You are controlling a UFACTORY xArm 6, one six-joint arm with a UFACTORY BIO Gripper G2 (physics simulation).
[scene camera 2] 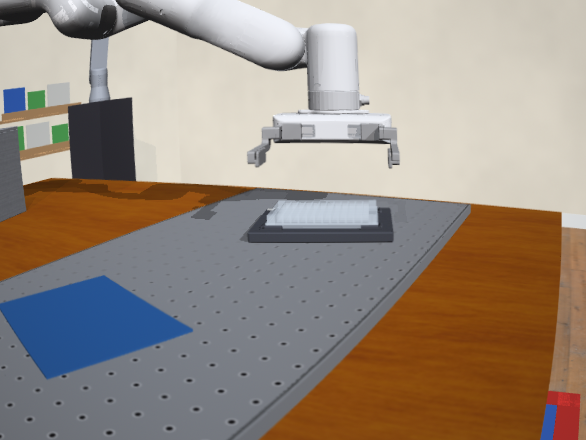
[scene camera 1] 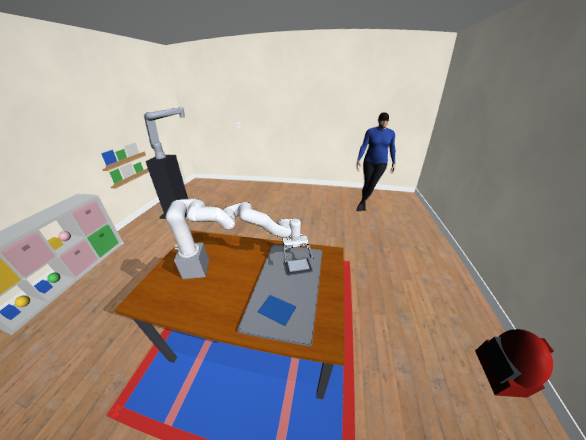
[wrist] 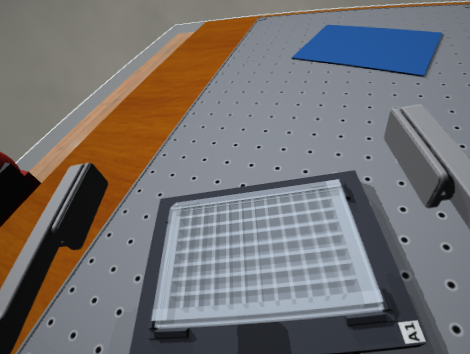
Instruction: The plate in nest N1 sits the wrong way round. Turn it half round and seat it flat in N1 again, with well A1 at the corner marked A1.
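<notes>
The clear plate lies in the dark nest and looks flat. In the wrist view a white label A1 marks the nest's near right corner. No marking of well A1 can be made out on the plate, so its heading cannot be read. My gripper is open and empty, pointing down above the plate. Its fingers stand wide apart, beyond the plate's left and right ends in the wrist view, with a gap in height.
The nest stands on a grey perforated board on the wooden table. A blue square lies on the board. A person is on the floor beyond the table.
</notes>
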